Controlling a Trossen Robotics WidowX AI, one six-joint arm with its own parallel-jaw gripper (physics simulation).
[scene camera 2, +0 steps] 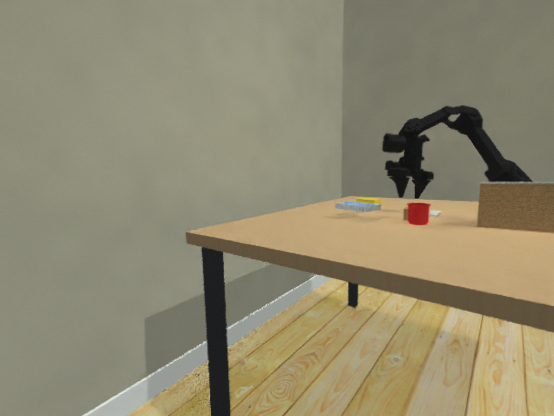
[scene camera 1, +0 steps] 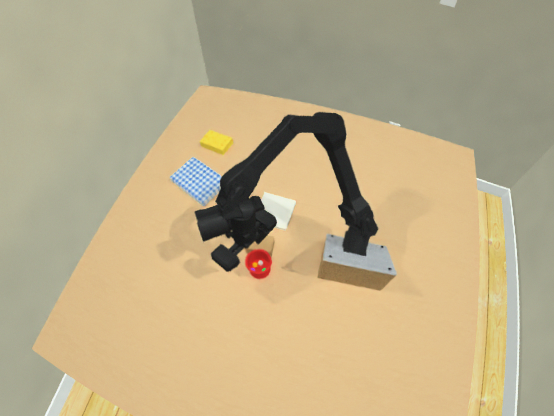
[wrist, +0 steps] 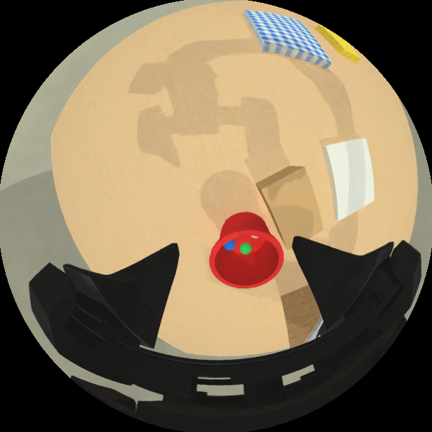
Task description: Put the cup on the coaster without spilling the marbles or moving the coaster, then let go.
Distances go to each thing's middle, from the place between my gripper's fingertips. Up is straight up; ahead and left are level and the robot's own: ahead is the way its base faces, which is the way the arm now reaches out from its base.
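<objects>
Counting from my hand, I find the red cup (wrist: 231, 267) 30 mm behind and 50 mm below. The brown block (wrist: 288, 195) is 10 mm behind my hand, 60 mm to the right of it and 70 mm below it, while a white square coaster (scene camera 1: 282, 208) is 20 mm behind my hand, 200 mm to the right of it and 80 mm below it.
</objects>
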